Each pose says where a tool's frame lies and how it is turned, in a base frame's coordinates. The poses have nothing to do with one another.
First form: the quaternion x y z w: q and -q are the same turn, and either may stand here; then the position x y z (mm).
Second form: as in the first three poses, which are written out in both.
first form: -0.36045 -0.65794 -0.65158 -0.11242 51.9 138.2 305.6
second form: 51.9 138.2 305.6 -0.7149 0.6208 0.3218 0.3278 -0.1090 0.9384
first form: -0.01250 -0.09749 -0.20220 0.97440 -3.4 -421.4 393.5
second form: -3.4 -421.4 393.5 0.8992 -0.3916 0.1950 0.3965 0.9179 0.0151
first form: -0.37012 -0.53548 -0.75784 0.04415 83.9 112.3 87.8
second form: 83.9 112.3 87.8 -0.7221 0.3295 0.6083 0.4633 -0.4226 0.7789
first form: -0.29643 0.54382 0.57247 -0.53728 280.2 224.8 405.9
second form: 280.2 224.8 405.9 -0.2469 -0.9376 0.2450 0.2927 0.1688 0.9412
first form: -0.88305 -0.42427 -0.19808 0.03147 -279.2 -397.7 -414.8
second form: -279.2 -397.7 -414.8 0.5615 0.7368 0.3765 0.7618 -0.6380 0.1125
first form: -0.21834 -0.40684 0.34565 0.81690 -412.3 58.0 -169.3
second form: -412.3 58.0 -169.3 0.4300 0.7424 0.5138 -0.3871 0.6657 -0.6380
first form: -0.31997 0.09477 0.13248 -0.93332 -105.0 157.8 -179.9
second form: -105.0 157.8 -179.9 0.9469 -0.3079 0.0921 0.1866 0.7601 0.6224
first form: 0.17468 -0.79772 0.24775 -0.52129 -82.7 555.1 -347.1
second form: -82.7 555.1 -347.1 -0.3955 -0.5370 -0.7451 -0.0204 0.8162 -0.5774
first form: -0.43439 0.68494 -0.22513 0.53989 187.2 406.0 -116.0
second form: 187.2 406.0 -116.0 -0.0397 -0.8382 -0.5440 -0.3520 0.5212 -0.7774
